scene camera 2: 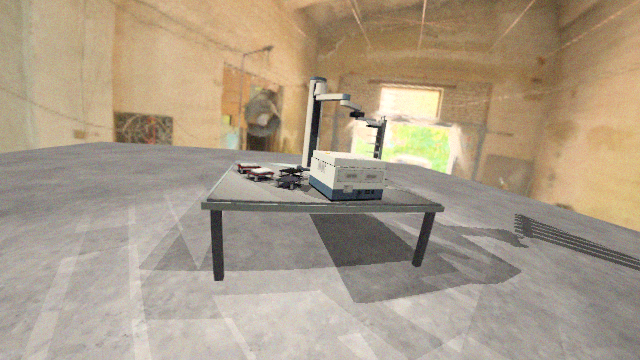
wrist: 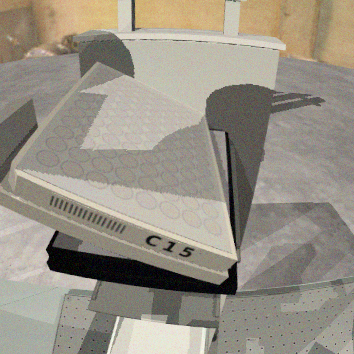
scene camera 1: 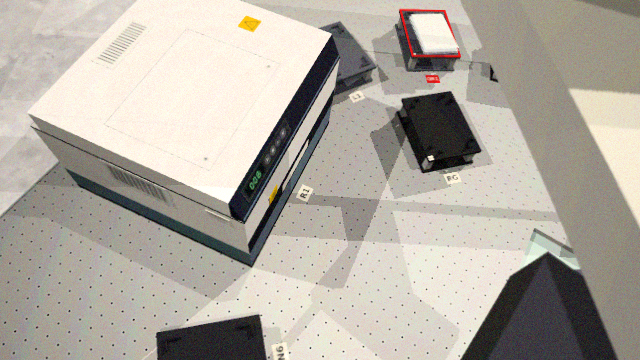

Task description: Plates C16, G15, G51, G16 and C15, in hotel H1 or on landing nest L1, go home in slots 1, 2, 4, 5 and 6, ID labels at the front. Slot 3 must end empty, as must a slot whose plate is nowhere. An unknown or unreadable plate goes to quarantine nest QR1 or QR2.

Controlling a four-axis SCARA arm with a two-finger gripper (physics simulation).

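Frame: origin at the arm's base, x ahead, y left, z up, level; centimetres.
Seen in the pictures: gripper, fingertip midpoint: [scene camera 2: 372,120] [wrist: 214,124]; arm's base, link origin: [scene camera 2: 308,169].
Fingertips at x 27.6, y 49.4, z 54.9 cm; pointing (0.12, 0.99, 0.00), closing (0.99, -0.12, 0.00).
Pixels of each thing's top centre, then the offset from my fingertips to it. "spot": a spot on its surface instead.
- Plate C15, top centre: [wrist: 135,90] dy +2.1, dx -3.3, dz +0.7 cm
- black hotel shelf, top centre: [wrist: 158,174] dy +2.9, dx -2.4, dz -4.5 cm
- pale framed thing, top centre: [wrist: 162,308] dy +2.9, dx -2.3, dz -20.2 cm
- Landing nest L1, top centre: [scene camera 1: 336,48] [scene camera 2: 289,177] dy -77.4, dx +44.4, dz -48.0 cm
- red-edged nest QR1, surface spot: [scene camera 1: 431,63] spot: dy -92.1, dx +25.1, dz -53.1 cm
- Black nest RG, top centre: [scene camera 1: 442,120] [scene camera 2: 291,169] dy -72.5, dx +15.5, dz -47.6 cm
- white device, top centre: [scene camera 1: 190,68] [scene camera 2: 347,155] dy -41.6, dx +52.5, dz -29.0 cm
- dark nest, surface spot: [scene camera 1: 212,340] spot: dy -12.5, dx +28.3, dz -48.6 cm
Plate C15 [wrist: 125,165] fills much of the wrist view. Its label faces the camera. It lies turned askew over a black hotel shelf [wrist: 142,277], and its front left corner juts out past the shelf. A pale framed thing [wrist: 160,337] shows lower down; no label is readable on it. My gripper [scene camera 2: 372,121] is open at the top of the hotel [scene camera 2: 383,137] in scene camera 2; its fingertips are too small to make out there. Landing nest L1 [scene camera 1: 350,55] is partly hidden by the white device and shows no plate on its visible part.
A white plate [scene camera 1: 432,32] [scene camera 2: 260,171] sits on red-edged nest QR1 [scene camera 1: 431,63]. Another white plate [scene camera 2: 248,165] sits on a red-edged nest behind. Black nest RG [scene camera 1: 440,122], the white device [scene camera 1: 165,100] [scene camera 2: 347,170] at R1 and a dark nest [scene camera 1: 212,340] stand on the table.
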